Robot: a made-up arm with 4 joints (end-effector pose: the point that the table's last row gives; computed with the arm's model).
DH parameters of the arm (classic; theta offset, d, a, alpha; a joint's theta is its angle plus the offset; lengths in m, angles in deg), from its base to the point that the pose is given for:
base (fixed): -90 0.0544 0 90
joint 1: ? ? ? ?
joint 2: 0 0.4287 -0.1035 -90
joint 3: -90 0.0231 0.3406 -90
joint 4: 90 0.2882 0.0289 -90
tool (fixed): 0 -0.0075 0 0
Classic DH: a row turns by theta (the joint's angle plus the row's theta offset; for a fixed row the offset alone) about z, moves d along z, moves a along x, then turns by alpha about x.
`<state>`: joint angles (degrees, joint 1 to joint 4).
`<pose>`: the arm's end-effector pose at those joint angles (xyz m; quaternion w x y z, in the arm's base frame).
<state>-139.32 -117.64 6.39 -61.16</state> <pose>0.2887 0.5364 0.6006 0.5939 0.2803 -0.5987 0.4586</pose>
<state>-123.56 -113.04 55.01 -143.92</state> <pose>0.4247 0.3565 0.2301 0.9342 0.0863 0.1752 0.2986</pose>
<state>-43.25 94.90 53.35 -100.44</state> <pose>-0.2762 0.2317 -0.3000 0.0083 0.3385 0.8696 -0.3593</pose>
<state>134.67 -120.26 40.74 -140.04</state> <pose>0.4066 -0.3546 0.4188 0.5889 0.7262 -0.2353 0.2655</pose>
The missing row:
joint 1: 0 -0.0829 0.1407 90
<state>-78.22 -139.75 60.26 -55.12</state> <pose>0.3249 0.3793 0.1035 0.7075 -0.1064 -0.6211 0.3199</pose>
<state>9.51 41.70 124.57 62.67</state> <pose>0.0838 -0.1349 0.0661 0.4675 -0.8343 0.0669 0.2843</pose>
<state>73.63 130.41 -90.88 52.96</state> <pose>0.4101 -0.8013 0.2564 0.0300 -0.0017 0.9900 0.1375</pose>
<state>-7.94 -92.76 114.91 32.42</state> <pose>0.1583 -0.1267 0.0088 0.2167 -0.4357 -0.7251 0.4873</pose>
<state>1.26 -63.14 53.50 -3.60</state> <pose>0.3968 -0.3026 -0.3442 0.7634 -0.4064 -0.2066 0.4575</pose>
